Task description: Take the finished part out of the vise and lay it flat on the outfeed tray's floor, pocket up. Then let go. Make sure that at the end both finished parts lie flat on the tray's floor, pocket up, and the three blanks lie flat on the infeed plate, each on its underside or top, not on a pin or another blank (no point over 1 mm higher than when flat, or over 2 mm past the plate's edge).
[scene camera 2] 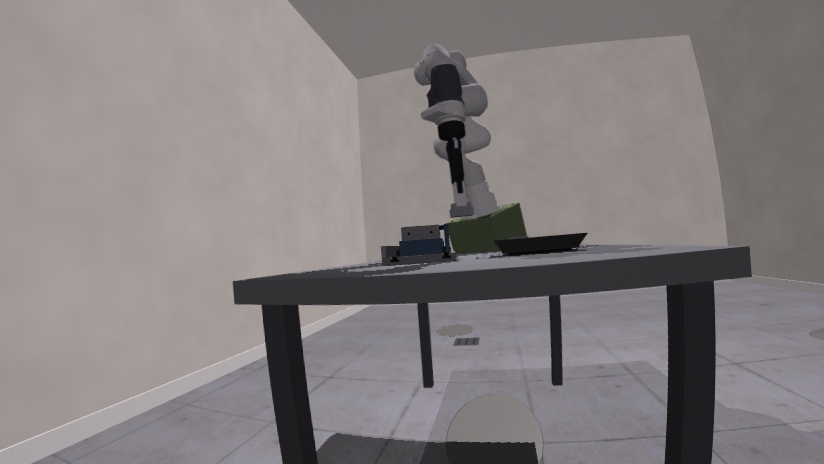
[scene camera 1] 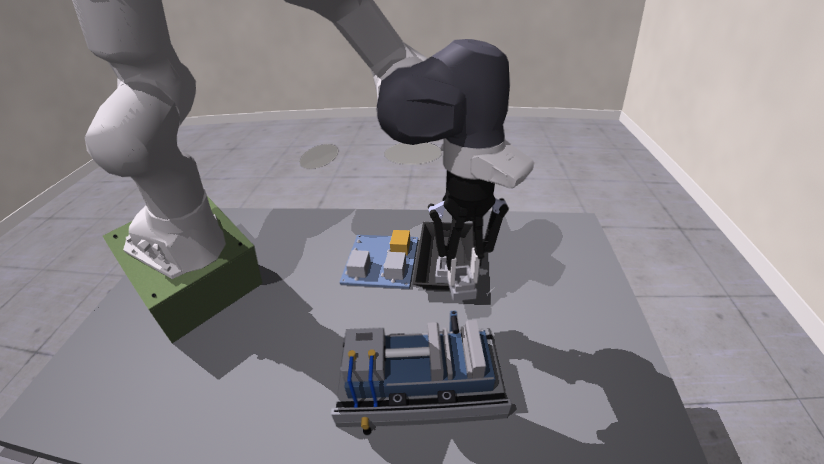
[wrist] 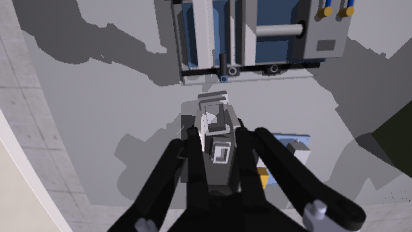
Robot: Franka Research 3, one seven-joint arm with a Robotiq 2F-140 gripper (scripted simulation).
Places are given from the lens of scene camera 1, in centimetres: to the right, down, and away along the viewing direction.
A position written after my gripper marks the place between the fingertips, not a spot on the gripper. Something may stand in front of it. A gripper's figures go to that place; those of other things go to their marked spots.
my gripper point(scene camera 1: 462, 279): 10, 9, 72
vise point(scene camera 1: 403, 369): -2, 24, 65
blue fixture plate point(scene camera 1: 377, 246): -9, 4, 102
The marked spots on the vise and the blue fixture plate are 42 cm apart.
